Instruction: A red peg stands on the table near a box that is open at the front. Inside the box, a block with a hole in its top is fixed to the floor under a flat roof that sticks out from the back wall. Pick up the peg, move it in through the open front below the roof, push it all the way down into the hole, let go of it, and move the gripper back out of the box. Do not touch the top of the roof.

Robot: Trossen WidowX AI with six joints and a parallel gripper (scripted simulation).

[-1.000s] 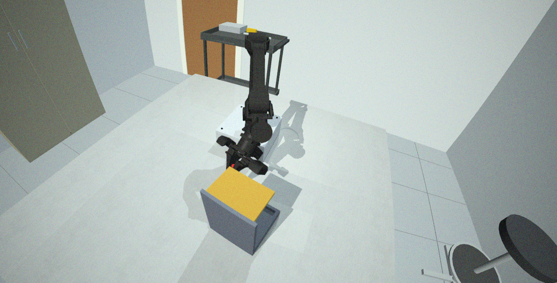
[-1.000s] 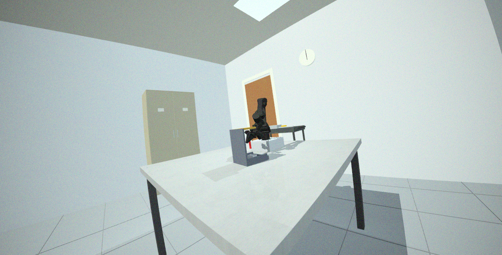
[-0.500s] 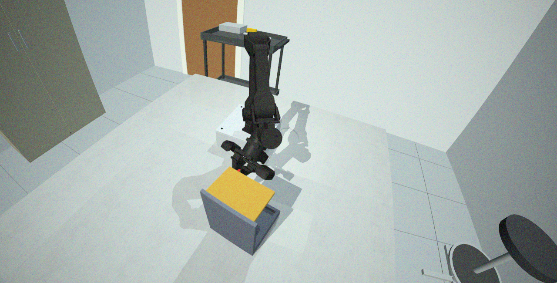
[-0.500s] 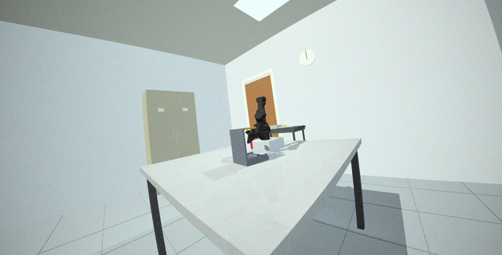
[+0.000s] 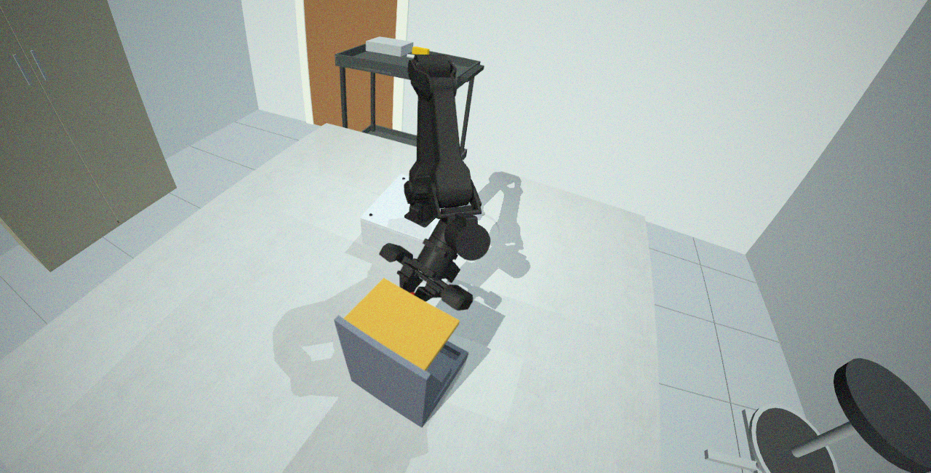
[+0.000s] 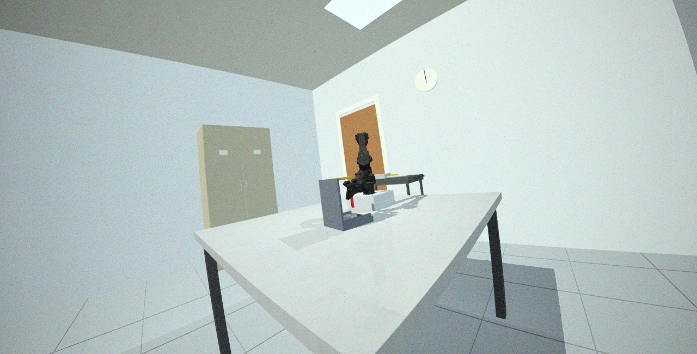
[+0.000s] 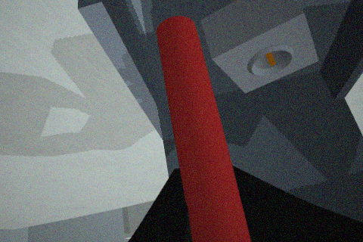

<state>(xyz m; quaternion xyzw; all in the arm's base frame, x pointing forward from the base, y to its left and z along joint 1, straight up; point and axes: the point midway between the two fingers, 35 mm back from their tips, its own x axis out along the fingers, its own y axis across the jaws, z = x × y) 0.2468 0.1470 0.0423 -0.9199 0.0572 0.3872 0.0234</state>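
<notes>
Right now my gripper tip is 110 mm below the yellow roof, 70 mm short of it and 50 mm to the right of it. From my gripper tip the other things lie so: red peg 30 mm behind.
</notes>
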